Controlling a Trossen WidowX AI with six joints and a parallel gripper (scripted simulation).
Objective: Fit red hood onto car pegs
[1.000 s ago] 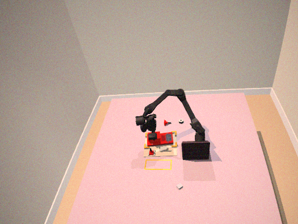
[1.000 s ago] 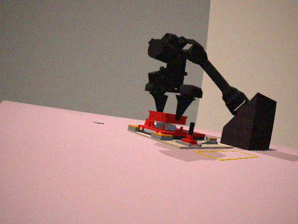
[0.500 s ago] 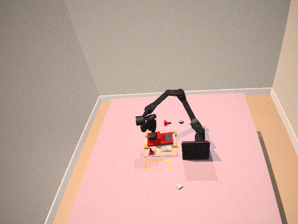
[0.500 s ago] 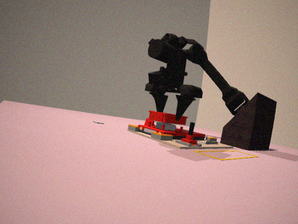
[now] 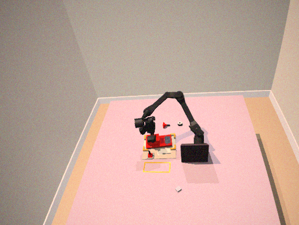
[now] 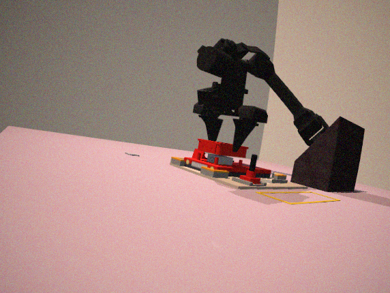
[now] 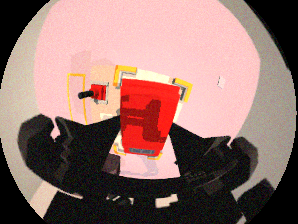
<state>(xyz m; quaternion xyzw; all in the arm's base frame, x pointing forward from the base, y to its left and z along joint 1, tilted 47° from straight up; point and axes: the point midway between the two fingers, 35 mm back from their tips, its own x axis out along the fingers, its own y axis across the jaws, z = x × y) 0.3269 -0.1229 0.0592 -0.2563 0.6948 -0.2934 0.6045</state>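
The grey engine block is 3 cm below my gripper tip. The rest, counted from my gripper tip: jig: 4 cm below, 4 cm behind, 2 cm to the left; red hood: 1 cm above.
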